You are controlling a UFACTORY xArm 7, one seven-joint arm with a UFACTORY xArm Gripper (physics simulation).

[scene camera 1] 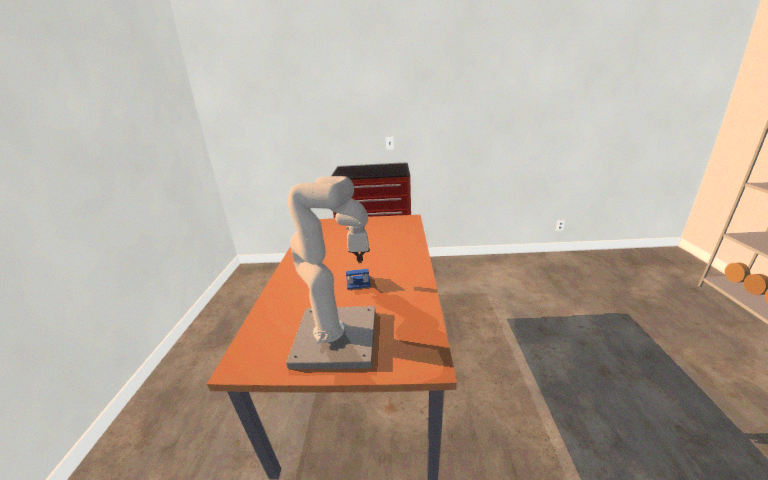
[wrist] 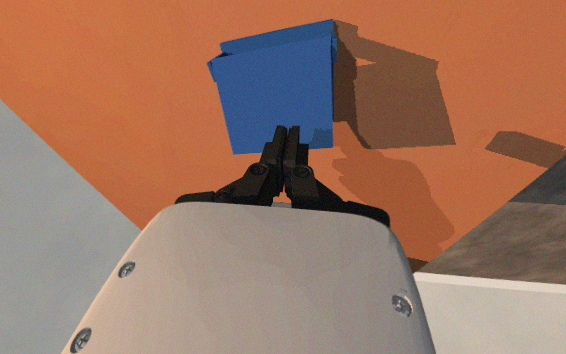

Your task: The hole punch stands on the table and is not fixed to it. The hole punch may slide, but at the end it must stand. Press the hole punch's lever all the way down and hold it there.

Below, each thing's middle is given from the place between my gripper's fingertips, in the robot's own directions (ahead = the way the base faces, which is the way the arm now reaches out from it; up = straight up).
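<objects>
There is the blue lever (wrist: 290, 85), and I find my hand 20 mm to the right of it and, at the same time, 60 mm above it.
</objects>
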